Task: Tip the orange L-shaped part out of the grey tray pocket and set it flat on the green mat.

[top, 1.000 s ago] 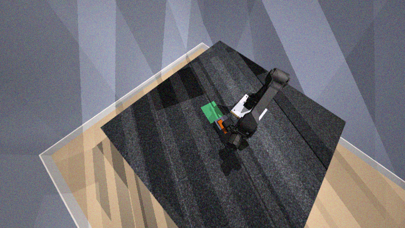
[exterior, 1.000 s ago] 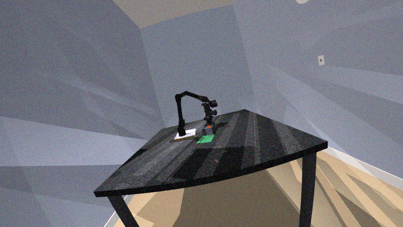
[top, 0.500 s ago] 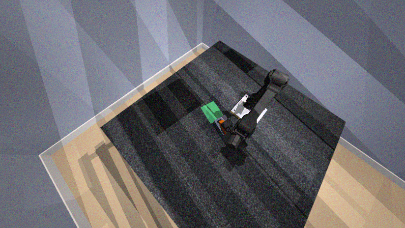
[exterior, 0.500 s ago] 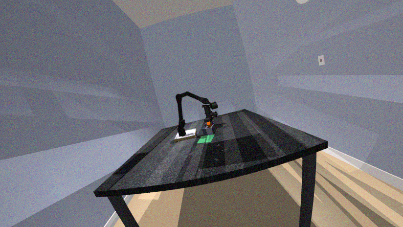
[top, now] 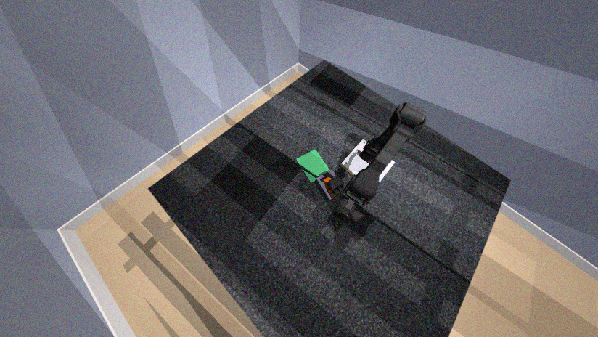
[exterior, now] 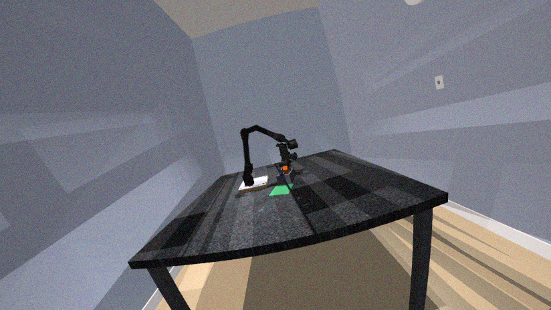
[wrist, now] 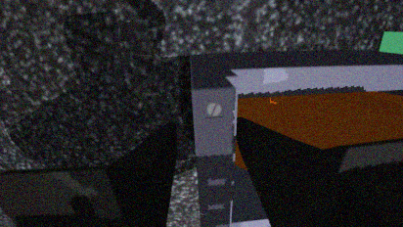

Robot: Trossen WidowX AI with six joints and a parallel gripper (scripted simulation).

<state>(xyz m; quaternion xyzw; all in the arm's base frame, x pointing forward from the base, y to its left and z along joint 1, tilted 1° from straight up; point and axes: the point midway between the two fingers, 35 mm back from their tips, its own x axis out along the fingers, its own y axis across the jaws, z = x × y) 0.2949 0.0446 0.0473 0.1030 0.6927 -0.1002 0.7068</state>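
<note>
My gripper tip is now 2 cm past the orange L-shaped part, 5 cm to the left of it and 1 cm below it. From my gripper tip the other things lie so: green mat (7 cm behind, 21 cm to the right, 5 cm below).
</note>
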